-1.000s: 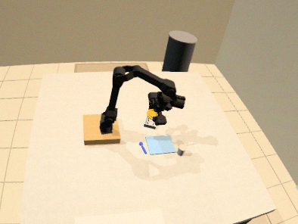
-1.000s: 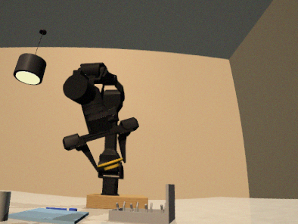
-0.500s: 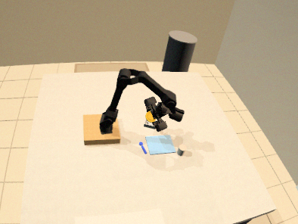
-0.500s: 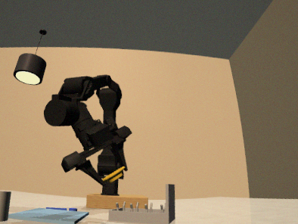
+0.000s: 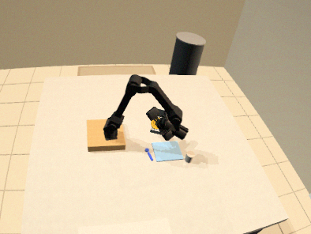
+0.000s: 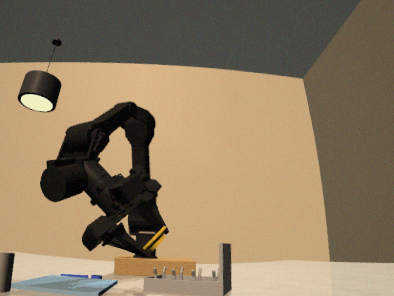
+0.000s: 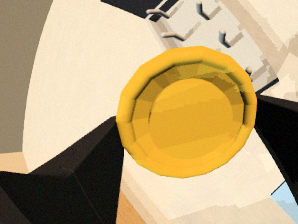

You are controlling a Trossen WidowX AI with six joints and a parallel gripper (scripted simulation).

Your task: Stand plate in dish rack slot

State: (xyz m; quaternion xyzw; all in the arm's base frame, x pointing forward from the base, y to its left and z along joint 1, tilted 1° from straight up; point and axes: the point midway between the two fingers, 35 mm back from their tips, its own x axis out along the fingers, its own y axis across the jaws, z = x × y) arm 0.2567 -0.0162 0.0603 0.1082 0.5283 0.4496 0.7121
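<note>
Now: the grey dish rack 6 cm below my gripper tip, 5 cm to the left of it and 4 cm ahead of it. From my gripper tip the other things lie so: blue spoon: 14 cm to the right, 8 cm behind, 7 cm below; light blue mat: 14 cm to the right, 8 cm below, 3 cm ahead; yellow plate: 1 cm to the right, 1 cm above.
</note>
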